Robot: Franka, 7 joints.
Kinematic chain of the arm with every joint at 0, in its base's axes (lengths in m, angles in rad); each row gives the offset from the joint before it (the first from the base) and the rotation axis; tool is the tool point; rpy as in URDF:
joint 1: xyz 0 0 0.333 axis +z
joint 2: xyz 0 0 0 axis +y
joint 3: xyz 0 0 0.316 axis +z
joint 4: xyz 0.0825 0 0 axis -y
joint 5: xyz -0.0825 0 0.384 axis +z
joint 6: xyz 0 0 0 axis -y
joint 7: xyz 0.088 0 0 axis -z
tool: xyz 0 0 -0.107 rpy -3.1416 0 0
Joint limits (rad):
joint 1: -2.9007..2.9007
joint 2: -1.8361..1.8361
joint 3: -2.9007..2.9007
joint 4: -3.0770..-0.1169
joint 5: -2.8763..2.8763
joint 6: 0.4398..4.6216
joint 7: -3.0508..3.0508
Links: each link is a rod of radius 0.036 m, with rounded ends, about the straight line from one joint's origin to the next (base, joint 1, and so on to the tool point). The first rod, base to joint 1, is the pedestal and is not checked.
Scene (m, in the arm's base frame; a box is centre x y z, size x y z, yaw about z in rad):
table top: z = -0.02
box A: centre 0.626 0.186 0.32 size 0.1 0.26 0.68 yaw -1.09
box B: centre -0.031 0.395 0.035 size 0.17 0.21 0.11 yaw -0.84
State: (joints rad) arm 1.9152 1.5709 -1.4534 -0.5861 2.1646 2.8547 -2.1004
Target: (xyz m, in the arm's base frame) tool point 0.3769 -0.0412 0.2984
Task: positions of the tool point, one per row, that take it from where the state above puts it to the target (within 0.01 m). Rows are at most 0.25 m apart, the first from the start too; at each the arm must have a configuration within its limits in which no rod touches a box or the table.
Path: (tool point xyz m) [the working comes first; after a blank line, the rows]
Joints at the target: 1.5907 1.5822 -1.3068 -2.4495 2.5324 3.3968 -2.1004
Straight joint move there: touches box A.

1: 0.0388 0.7985 0.4280
2: 0.0328 0.7422 0.4837
3: 0.0254 0.6763 0.5063
4: 0.0133 0.6070 0.5019
5: -0.0053 0.5363 0.4799
6: 0.1817 0.4778 0.3976
7: 0.3286 0.3379 0.3385
8: 0.3980 0.1492 0.3057
9: 0.3769 -0.0412 0.2984

